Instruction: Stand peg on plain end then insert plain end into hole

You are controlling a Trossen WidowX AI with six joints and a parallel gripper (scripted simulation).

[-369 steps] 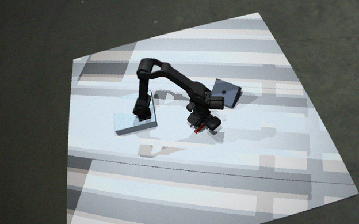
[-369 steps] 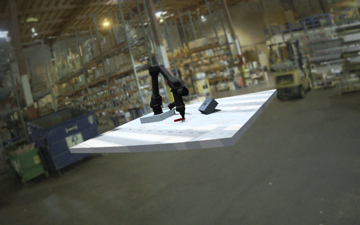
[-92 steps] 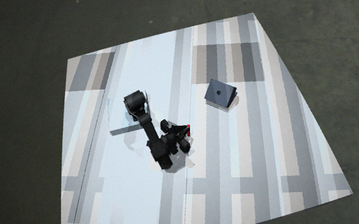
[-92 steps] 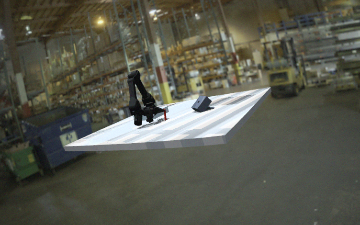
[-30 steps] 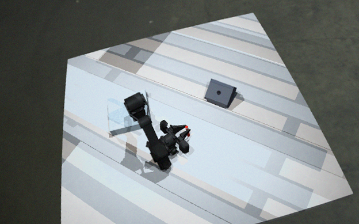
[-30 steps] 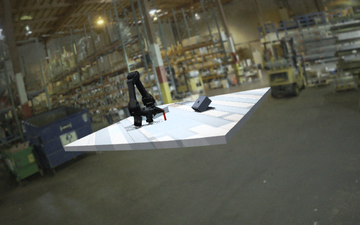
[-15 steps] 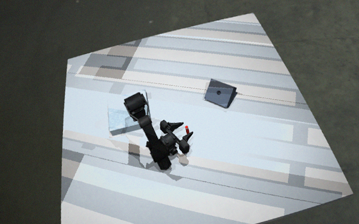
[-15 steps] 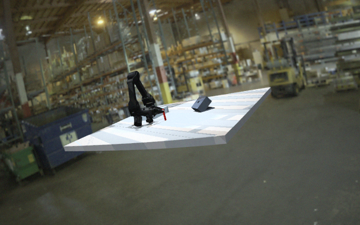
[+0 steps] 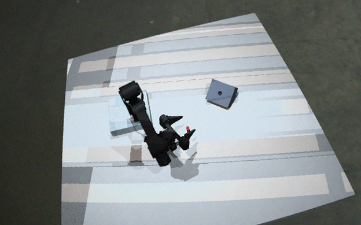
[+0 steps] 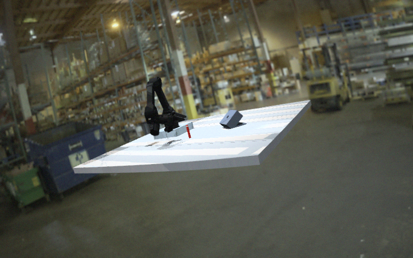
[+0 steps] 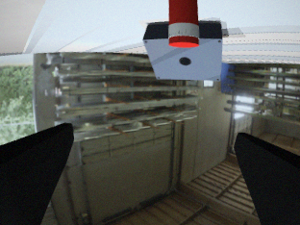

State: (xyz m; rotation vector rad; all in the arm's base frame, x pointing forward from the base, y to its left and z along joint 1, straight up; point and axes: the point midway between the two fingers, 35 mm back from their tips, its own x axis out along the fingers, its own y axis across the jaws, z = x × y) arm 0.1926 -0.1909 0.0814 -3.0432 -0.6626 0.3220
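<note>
Now: gripper tip 10 mm past the red peg, 10 mm to the right of it and 70 mm above it. The rest, counted from my gripper tip: dark sloped panel (210 mm ahead, 170 mm to the left, 80 mm below).
</note>
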